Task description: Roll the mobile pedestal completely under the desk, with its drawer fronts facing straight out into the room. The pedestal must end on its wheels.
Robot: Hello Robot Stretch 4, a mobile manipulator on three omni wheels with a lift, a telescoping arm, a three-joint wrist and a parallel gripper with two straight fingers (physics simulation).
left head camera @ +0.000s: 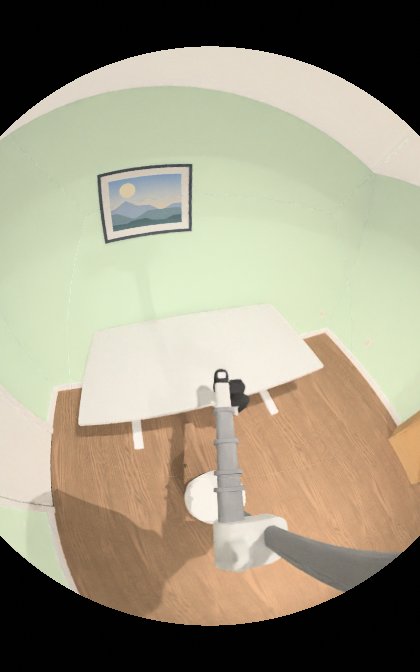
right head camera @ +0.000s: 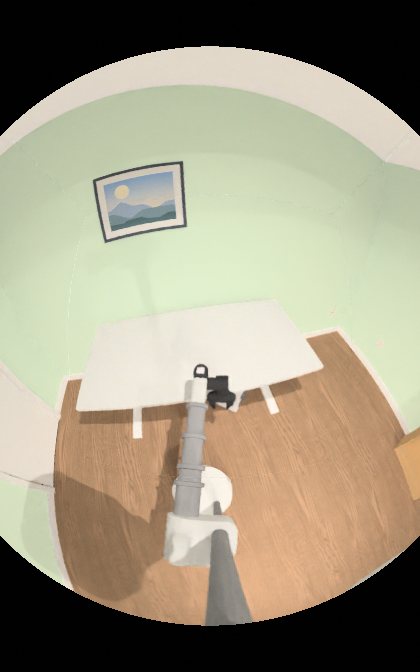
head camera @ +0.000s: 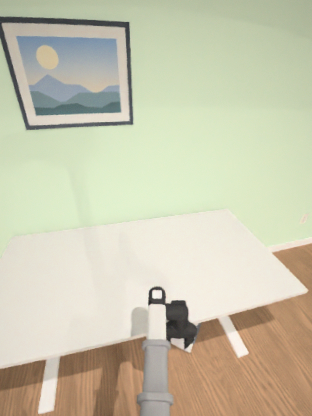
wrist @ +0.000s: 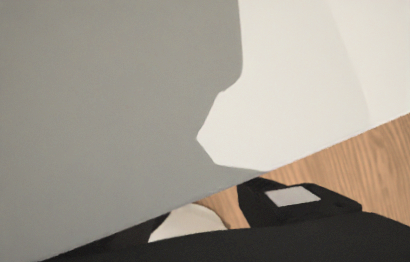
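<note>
The white desk (head camera: 200,250) (left head camera: 175,360) (right head camera: 175,350) (wrist: 310,100) stands against the green wall. A small white corner (head camera: 181,345) (right head camera: 234,408) with a blue-grey strip beside it shows at the desk's front edge, next to my gripper. It may be part of the pedestal; the rest is hidden by the desk and gripper. Drawer fronts and wheels do not show. My black gripper (head camera: 182,336) (right head camera: 220,403) is at the desk's front edge, right of the arm, fingers apart and empty. In the wrist view, the desk edge hides much of the left finger.
Two white desk feet (head camera: 48,385) (head camera: 233,337) stick out in front of the desk on the wooden floor. My round white base (left head camera: 200,497) (right head camera: 217,490) is in front of it. A light wooden box (left head camera: 407,450) (right head camera: 410,465) stands at the far right. A framed picture (head camera: 75,75) hangs above.
</note>
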